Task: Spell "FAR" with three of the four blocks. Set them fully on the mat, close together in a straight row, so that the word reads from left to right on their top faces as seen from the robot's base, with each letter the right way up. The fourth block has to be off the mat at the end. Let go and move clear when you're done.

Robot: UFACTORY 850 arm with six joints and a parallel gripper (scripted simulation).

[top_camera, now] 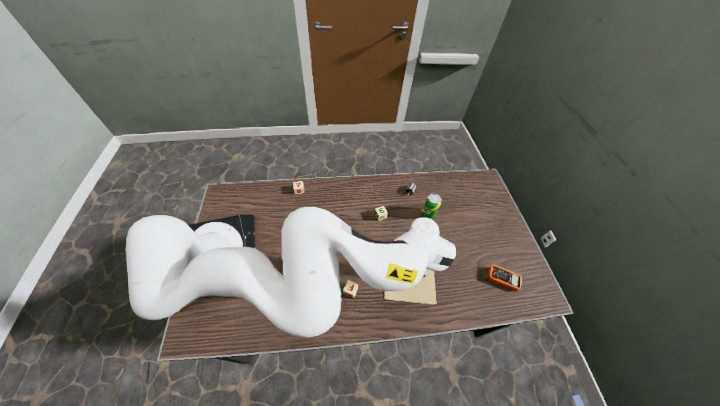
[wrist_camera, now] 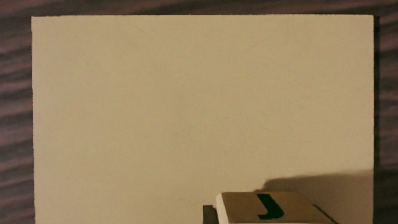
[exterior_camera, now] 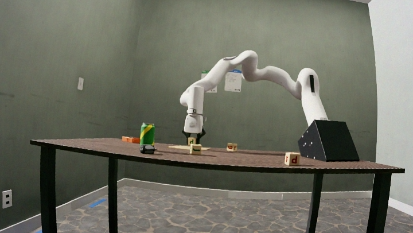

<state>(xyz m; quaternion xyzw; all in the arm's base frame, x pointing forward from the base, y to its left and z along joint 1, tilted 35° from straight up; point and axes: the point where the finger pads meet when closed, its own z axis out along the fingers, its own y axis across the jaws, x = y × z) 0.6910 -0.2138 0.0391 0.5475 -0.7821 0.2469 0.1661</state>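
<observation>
My hand is 20 mm short of the tan mat, 30 mm to the left of it and 40 mm above it. The rest, counted from my hand: green can (220 mm ahead, 250 mm to the left, 20 mm above); dark object (180 mm ahead, 390 mm to the left, 20 mm below).
</observation>
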